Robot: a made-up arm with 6 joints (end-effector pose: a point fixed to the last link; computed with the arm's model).
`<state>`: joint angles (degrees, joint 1 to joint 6).
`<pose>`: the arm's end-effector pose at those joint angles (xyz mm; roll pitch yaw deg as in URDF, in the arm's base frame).
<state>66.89 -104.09 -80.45 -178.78 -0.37 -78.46</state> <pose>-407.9 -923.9 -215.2 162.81 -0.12 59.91</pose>
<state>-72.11 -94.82 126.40 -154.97 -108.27 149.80</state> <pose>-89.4 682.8 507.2 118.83 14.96 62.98</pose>
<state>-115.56 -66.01 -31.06 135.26 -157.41 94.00</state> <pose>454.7 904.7 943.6 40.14 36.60 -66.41</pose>
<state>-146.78 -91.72 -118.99 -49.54 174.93 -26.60</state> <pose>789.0 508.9 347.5 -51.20 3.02 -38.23</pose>
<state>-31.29 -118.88 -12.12 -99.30 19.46 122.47</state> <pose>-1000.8 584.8 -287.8 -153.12 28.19 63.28</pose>
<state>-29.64 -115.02 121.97 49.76 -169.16 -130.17</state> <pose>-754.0 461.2 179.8 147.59 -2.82 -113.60</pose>
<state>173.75 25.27 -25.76 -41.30 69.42 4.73</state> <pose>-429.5 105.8 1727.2 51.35 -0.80 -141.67</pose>
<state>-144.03 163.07 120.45 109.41 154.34 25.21</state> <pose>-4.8 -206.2 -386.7 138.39 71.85 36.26</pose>
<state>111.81 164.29 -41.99 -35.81 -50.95 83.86</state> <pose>-316.7 537.5 -529.8 59.93 -47.61 -124.12</pose>
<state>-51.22 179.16 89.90 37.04 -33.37 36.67</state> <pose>-315.6 257.7 -562.1 -164.67 62.14 8.18</pose>
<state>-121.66 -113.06 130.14 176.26 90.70 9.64</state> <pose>595.0 741.9 458.0 56.25 -5.94 141.98</pose>
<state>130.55 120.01 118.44 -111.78 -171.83 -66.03</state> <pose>-472.9 510.2 -56.1 34.33 -30.81 -112.36</pose>
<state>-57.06 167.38 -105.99 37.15 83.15 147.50</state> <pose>400.7 -368.6 -427.0 -147.15 6.59 -96.18</pose>
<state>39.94 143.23 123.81 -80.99 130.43 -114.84</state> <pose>343.5 124.6 -251.3 59.13 32.92 69.79</pose>
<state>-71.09 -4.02 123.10 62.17 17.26 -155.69</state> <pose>179.8 -297.0 1218.9 160.86 58.19 126.03</pose>
